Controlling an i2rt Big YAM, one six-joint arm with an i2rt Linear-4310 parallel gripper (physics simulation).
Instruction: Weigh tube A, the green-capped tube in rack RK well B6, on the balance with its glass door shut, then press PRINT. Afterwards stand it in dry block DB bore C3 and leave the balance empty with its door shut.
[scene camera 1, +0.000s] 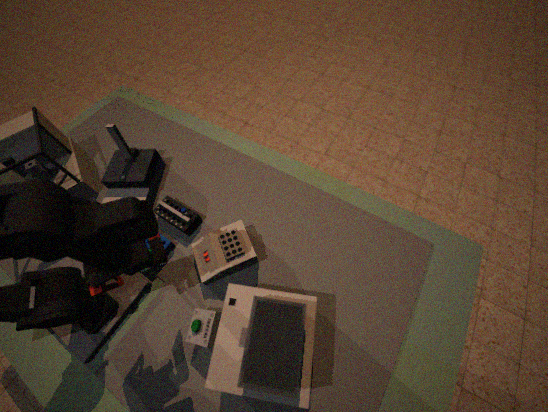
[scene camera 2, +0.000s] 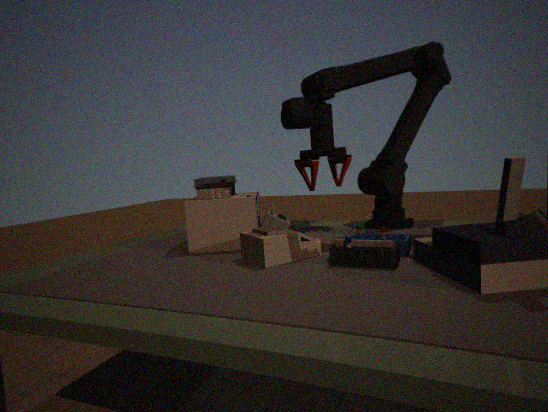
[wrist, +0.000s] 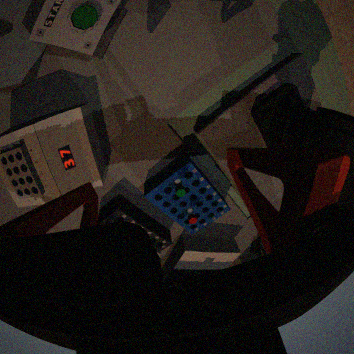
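Where they show: gripper, between the fingertips: (scene camera 1: 145, 270) (scene camera 2: 325, 188) (wrist: 158, 173); arm's base, origin of its link: (scene camera 1: 93, 305) (scene camera 2: 389, 226) (wrist: 283, 125).
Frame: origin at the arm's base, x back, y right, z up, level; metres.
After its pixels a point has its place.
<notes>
My gripper (scene camera 2: 325, 188) {y 0.128, x -0.158, z 0.125 m} (wrist: 158, 173) {y 0.128, x -0.158, z 0.125 m} is open and empty, high above the table. Below its fingers in the wrist view is the blue rack (wrist: 170, 200) {y 0.021, x -0.215, z 0.010 m} (scene camera 2: 405, 244) {y -0.067, x -0.239, z 0.006 m}, partly hidden by the arm in scene camera 1. A green-capped tube (wrist: 181, 193) {y 0.038, x -0.187, z 0.035 m} stands in it; I cannot read the well labels. A red-capped tube (wrist: 193, 220) {y -0.018, x -0.205, z 0.035 m} stands in it too. The beige dry block (scene camera 1: 214, 252) {y 0.193, x -0.279, z 0.043 m} (scene camera 2: 277, 251) {y 0.178, x -0.362, z 0.010 m} (wrist: 42, 145) {y 0.210, x -0.263, z 0.040 m} has a dark bore plate and a red 37 display; its bores look empty. A dark-framed box (scene camera 1: 36, 132) {y -0.400, x -0.247, z 0.193 m}, apparently the balance, is partly hidden by the arm; its door state is unclear.
A black tube rack (scene camera 1: 178, 215) {y 0.028, x -0.307, z 0.028 m} (scene camera 2: 365, 255) {y -0.004, x -0.341, z 0.005 m} stands between the blue rack and the dry block. A dark box (scene camera 1: 131, 170) {y -0.190, x -0.334, z 0.060 m} (scene camera 2: 455, 255) {y -0.160, x -0.385, z 0.025 m} carries an upright post. A large white machine (scene camera 1: 225, 350) {y 0.361, x -0.139, z 0.115 m} (scene camera 2: 220, 222) {y 0.376, x -0.275, z 0.056 m} and a green START button (scene camera 1: 196, 326) {y 0.271, x -0.128, z 0.053 m} (wrist: 84, 17) {y 0.265, x -0.128, z 0.050 m} stand near the dry block.
</notes>
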